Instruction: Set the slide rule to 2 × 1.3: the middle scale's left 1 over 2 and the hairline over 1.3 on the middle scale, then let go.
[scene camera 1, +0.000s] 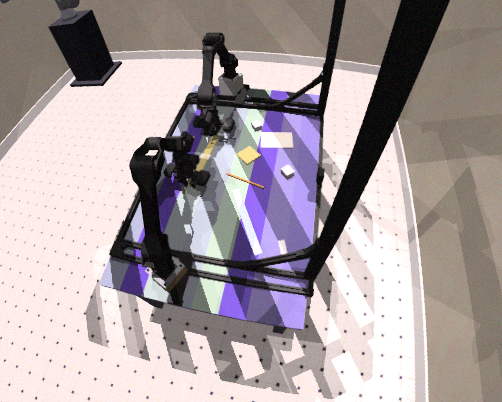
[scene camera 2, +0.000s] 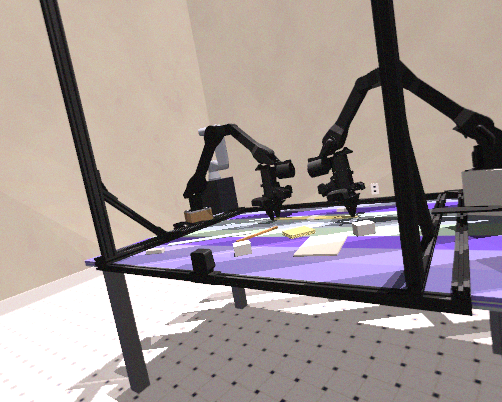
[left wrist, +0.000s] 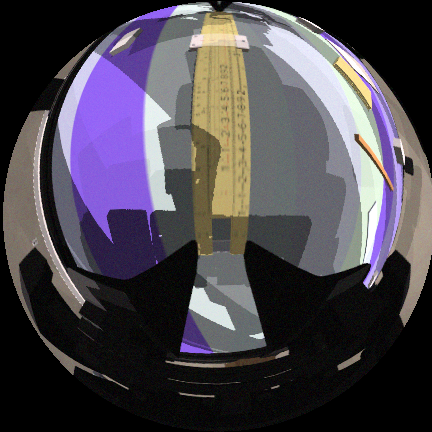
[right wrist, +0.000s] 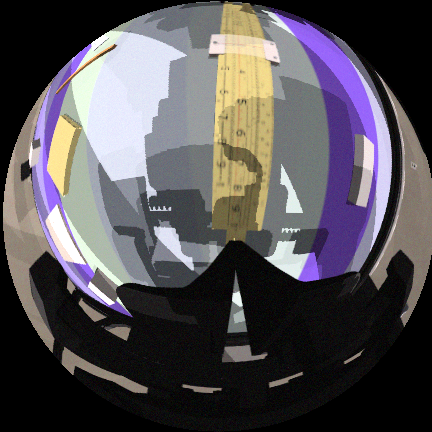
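The yellow slide rule (scene camera 1: 205, 157) (scene camera 2: 315, 217) (left wrist: 240, 190) (right wrist: 222, 175) lies flat between my arms. In the left wrist view its middle slide (left wrist: 222, 195) sits inward from the body's near end, its scale start above the body's; the exact reading is too small. The clear cursor with white end plates (left wrist: 195, 42) (right wrist: 270, 51) is at the far part of both wrist views; its hairline is unreadable. My left gripper (left wrist: 220, 246) (scene camera 2: 273, 218) is shut on the slide rule's body end. My right gripper (right wrist: 234, 245) (scene camera 2: 353, 215) is shut, fingertips together at the slide's protruding end (right wrist: 236, 234).
An orange pencil (scene camera 1: 245, 180) (scene camera 2: 256, 233), a yellow block (scene camera 1: 248, 155) (scene camera 2: 298, 232), a pale card (scene camera 1: 282, 140) (scene camera 2: 320, 246) and white blocks (scene camera 1: 287, 171) (scene camera 2: 363, 228) lie beside the rule. A long white strip (scene camera 1: 247, 222) lies nearer in scene camera 1. A black frame (scene camera 2: 280, 288) borders the table.
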